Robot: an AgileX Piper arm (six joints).
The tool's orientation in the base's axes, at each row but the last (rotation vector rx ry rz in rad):
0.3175 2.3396 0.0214
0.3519 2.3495 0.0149
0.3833 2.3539 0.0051
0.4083 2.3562 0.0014
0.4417 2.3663 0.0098
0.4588 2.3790 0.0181
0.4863 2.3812 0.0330
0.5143 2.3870 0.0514
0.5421 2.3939 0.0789
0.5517 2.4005 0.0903
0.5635 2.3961 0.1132
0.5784 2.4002 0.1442
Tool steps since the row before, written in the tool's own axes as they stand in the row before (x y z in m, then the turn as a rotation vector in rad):
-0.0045 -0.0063 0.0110 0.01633 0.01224 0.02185
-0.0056 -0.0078 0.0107 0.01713 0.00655 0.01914
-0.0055 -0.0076 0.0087 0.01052 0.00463 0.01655
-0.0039 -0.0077 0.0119 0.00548 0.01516 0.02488
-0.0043 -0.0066 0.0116 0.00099 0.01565 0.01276
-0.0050 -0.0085 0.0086 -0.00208 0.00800 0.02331
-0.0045 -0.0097 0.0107 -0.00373 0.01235 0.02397
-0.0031 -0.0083 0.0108 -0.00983 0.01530 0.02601
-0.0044 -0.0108 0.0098 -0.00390 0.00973 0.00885
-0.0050 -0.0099 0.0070 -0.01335 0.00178 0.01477
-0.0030 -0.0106 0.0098 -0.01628 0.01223 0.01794
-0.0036 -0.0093 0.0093 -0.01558 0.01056 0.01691
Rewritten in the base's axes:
0.0094 -0.0080 -0.0054 0.00689 0.01395 -0.02553
0.0092 -0.0099 -0.0048 0.00307 0.00893 -0.02477
0.0076 -0.0097 -0.0035 0.00531 0.00556 -0.01863
0.0084 -0.0098 -0.0070 0.01740 0.01312 -0.02010
0.0085 -0.0089 -0.0066 0.01262 0.01357 -0.00809
0.0063 -0.0106 -0.0044 0.01913 0.00420 -0.01510
0.0067 -0.0118 -0.0067 0.02215 0.00759 -0.01389
0.0061 -0.0099 -0.0078 0.02867 0.00780 -0.01115
0.0053 -0.0124 -0.0070 0.01177 0.00656 -0.00257
0.0042 -0.0116 -0.0045 0.01909 -0.00500 -0.00317
0.0043 -0.0115 -0.0082 0.02693 0.00299 -0.00157
0.0049 -0.0103 -0.0075 0.02519 0.00185 -0.00158

